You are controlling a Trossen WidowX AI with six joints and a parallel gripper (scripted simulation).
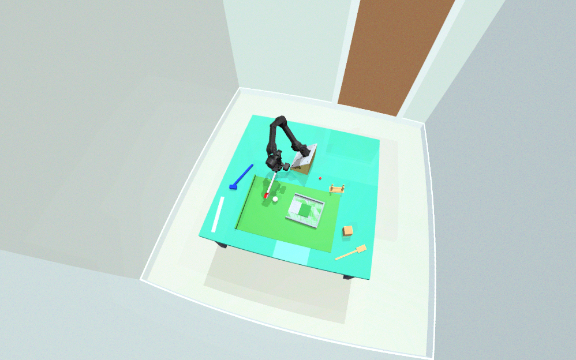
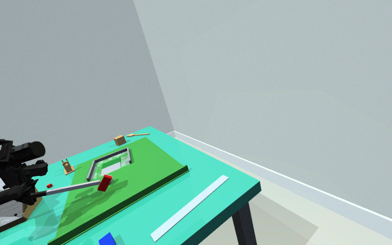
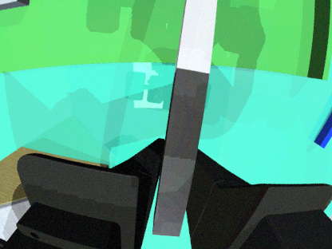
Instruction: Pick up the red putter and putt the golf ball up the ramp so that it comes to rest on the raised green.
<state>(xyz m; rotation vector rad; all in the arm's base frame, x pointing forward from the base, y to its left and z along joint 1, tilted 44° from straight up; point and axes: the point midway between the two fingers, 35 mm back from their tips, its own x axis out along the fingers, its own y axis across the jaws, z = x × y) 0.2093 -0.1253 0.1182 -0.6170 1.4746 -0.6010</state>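
My gripper tip is 12 cm short of the red putter. Round my gripper tip: blue putter: 28 cm to the right, 14 cm ahead, 7 cm below; then white golf ball: 22 cm ahead, 7 cm to the left, 6 cm below; then red piece: 34 cm to the left, 10 cm behind, 8 cm below.
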